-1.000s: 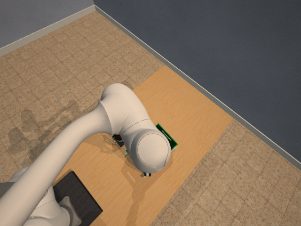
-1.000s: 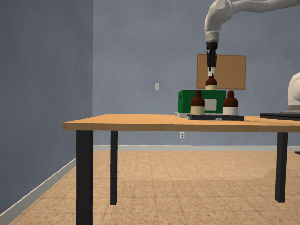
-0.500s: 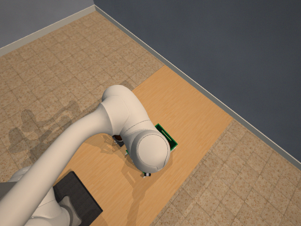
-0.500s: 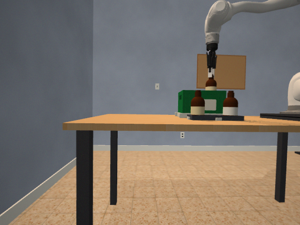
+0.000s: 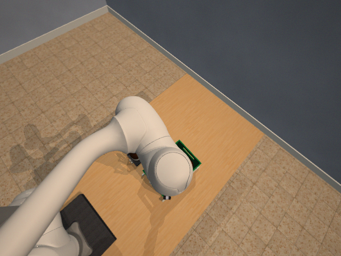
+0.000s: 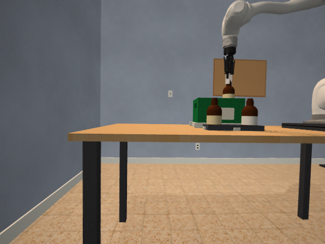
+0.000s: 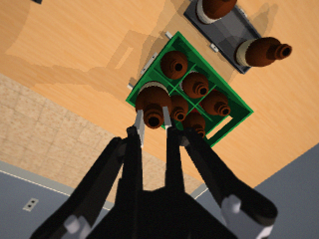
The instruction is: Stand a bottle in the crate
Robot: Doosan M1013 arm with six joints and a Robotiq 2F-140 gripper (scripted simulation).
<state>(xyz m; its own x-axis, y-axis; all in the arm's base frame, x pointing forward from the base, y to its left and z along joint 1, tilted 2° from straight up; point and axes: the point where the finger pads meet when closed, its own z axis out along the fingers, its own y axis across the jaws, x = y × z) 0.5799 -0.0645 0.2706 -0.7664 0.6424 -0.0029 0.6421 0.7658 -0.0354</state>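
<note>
My gripper is now 230 mm above the green crate, 90 mm short of it and 50 mm to the right of it.
</note>
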